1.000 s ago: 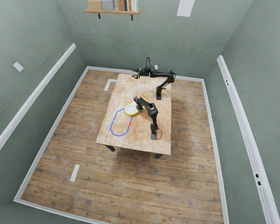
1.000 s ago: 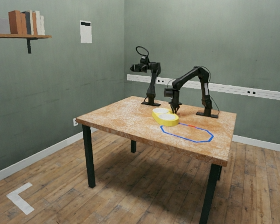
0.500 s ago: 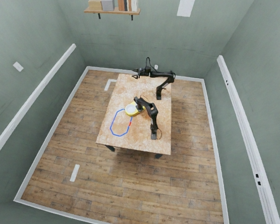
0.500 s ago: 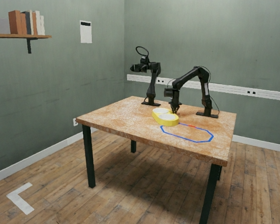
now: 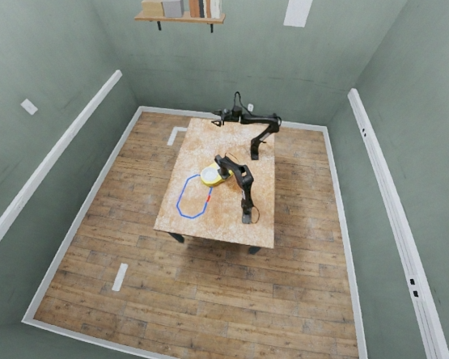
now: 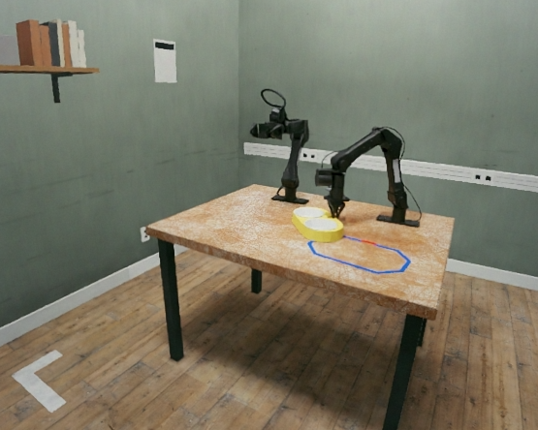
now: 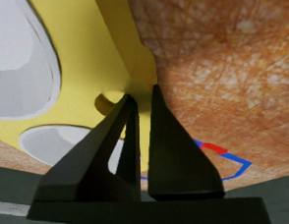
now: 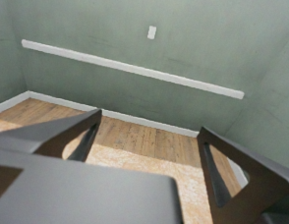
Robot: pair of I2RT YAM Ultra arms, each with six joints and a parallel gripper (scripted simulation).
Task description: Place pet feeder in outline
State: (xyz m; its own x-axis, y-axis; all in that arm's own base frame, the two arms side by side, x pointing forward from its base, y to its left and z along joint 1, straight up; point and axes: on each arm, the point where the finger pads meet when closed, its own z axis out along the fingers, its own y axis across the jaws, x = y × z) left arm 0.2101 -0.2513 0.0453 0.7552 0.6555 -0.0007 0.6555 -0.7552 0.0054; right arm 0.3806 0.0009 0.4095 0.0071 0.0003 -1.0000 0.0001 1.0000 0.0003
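Now: the pet feeder 60 mm ahead of my left hand, 60 mm to the right of it and 20 mm below it. The rest, counted from my left hand: steel bowl 120 mm ahead, 10 mm to the right, 10 mm below; then taped outline 200 mm ahead, 180 mm to the left, 40 mm below.
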